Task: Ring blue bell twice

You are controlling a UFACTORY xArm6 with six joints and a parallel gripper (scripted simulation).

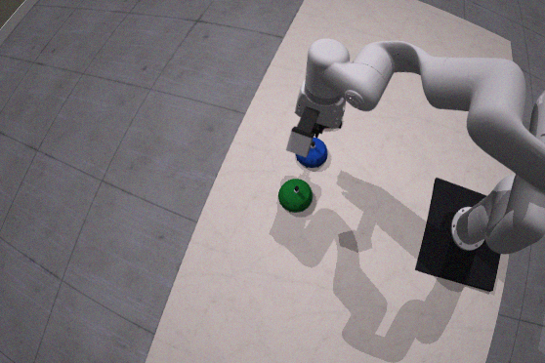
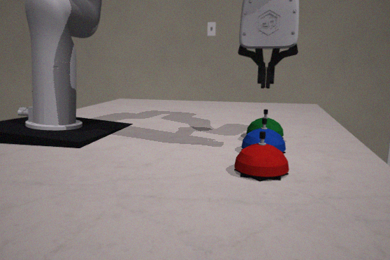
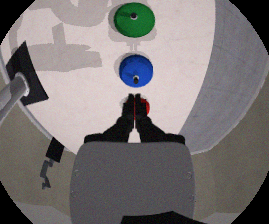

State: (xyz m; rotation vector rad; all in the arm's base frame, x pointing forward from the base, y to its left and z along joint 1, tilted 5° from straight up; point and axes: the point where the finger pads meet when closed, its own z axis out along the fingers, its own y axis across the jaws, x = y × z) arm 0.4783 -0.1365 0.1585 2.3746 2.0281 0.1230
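My gripper is now 110 mm above the blue bell. Also, from my hand: red bell (20 mm behind, 120 mm to the right, 110 mm below); green bell (20 mm ahead, 120 mm to the left, 110 mm below).
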